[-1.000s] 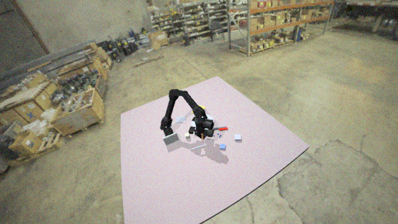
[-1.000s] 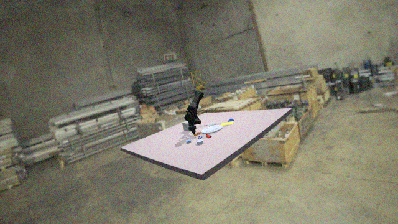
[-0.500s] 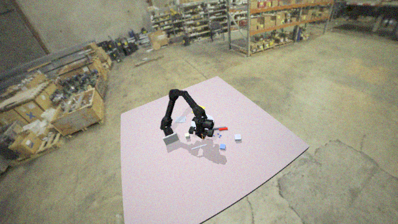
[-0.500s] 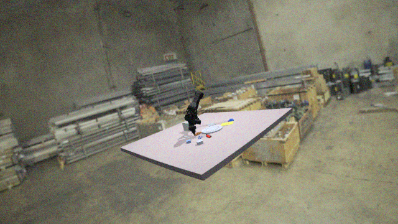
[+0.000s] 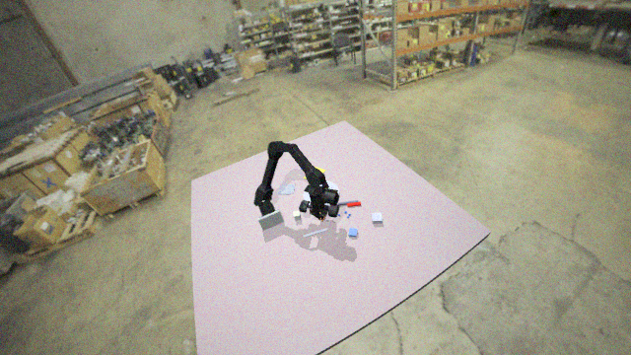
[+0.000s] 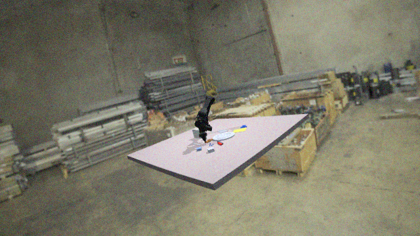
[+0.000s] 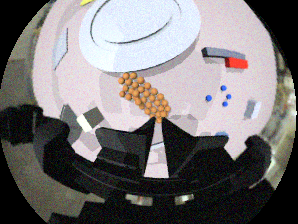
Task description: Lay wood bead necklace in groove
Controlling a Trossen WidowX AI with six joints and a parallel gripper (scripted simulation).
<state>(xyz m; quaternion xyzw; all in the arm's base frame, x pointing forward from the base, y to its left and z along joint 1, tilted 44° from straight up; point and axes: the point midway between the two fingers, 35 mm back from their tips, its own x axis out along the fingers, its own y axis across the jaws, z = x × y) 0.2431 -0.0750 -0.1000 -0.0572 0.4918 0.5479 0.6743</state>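
The white stick lies 60 mm to the right of my gripper tip, 50 mm behind it and 10 mm below it. The rest, counted from my gripper tip: cream cube 110 mm behind, 70 mm to the left, 10 mm above; red-handled tool 180 mm ahead, 20 mm to the left; blue block 140 mm to the right, 110 mm ahead.
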